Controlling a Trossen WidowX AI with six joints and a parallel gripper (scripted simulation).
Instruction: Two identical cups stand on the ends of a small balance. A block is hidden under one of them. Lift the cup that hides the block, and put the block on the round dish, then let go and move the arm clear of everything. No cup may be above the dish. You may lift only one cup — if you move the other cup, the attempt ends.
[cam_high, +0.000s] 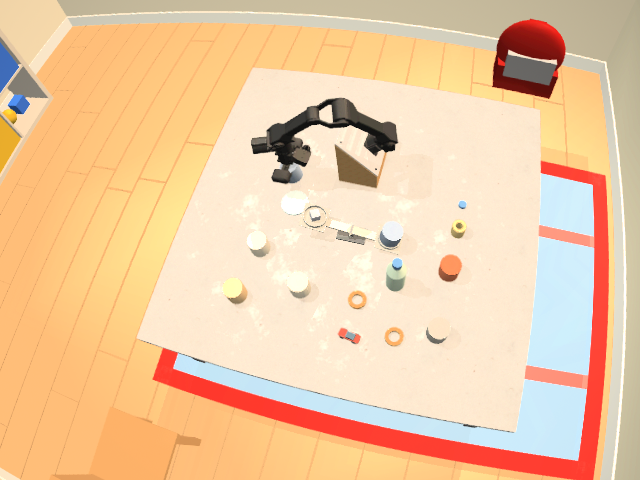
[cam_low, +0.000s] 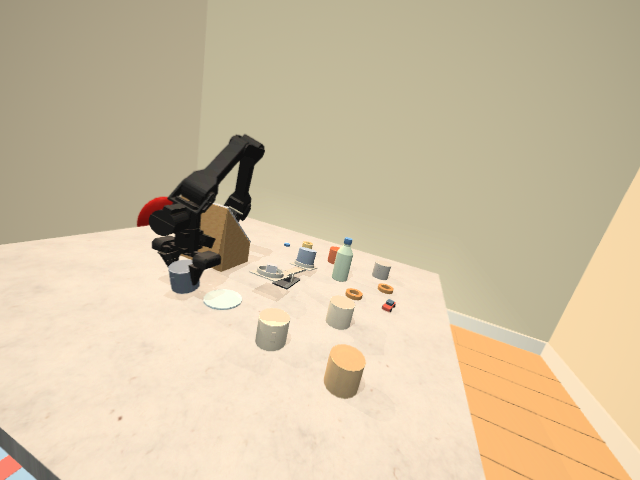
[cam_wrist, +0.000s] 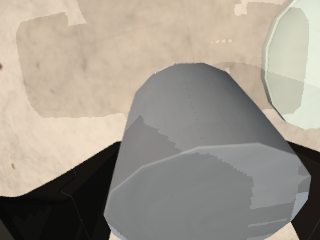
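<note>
My gripper tip is 100 mm short of the round dish, 50 mm to the right of it and 40 mm above it. The rest, counted from my gripper tip: green bottle 470 mm to the left, 290 mm ahead, 70 mm above; balance beam 280 mm to the left, 160 mm ahead; balance 280 mm to the left, 170 mm ahead, 10 mm below.
</note>
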